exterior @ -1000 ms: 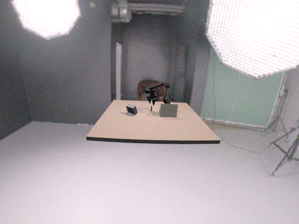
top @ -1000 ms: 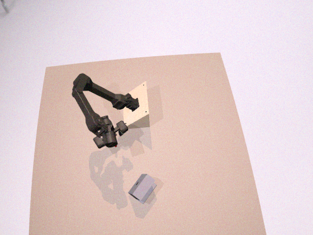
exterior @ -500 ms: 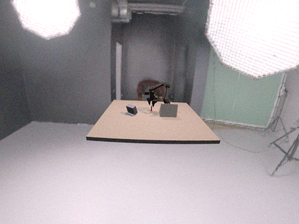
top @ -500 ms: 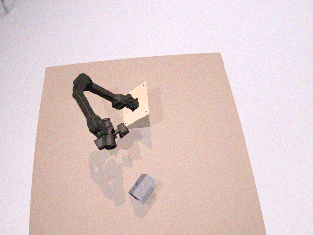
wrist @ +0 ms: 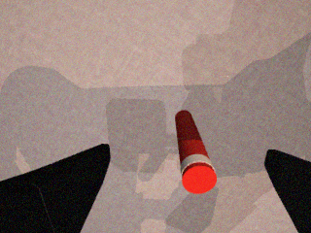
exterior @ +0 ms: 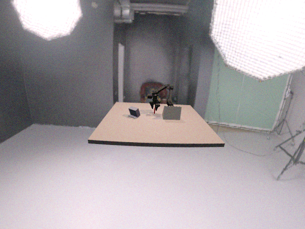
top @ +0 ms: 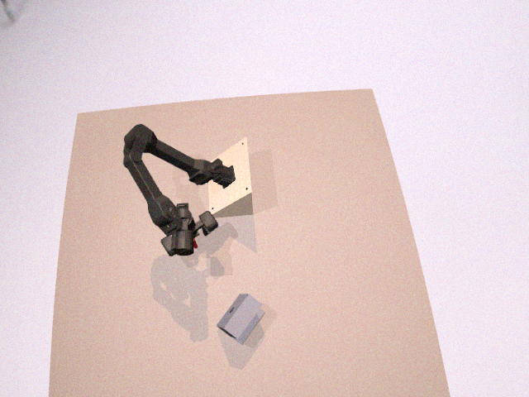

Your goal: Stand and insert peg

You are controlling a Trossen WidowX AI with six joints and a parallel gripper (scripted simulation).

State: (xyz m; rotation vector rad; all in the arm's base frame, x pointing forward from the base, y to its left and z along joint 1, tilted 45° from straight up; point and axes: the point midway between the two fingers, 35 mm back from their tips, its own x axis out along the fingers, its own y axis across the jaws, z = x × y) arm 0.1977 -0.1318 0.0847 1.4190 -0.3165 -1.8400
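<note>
My gripper tip is right at the red peg. The rest, counted from my gripper tip: grey sloped panel: 270 mm ahead, 110 mm to the left, 10 mm above.
</note>
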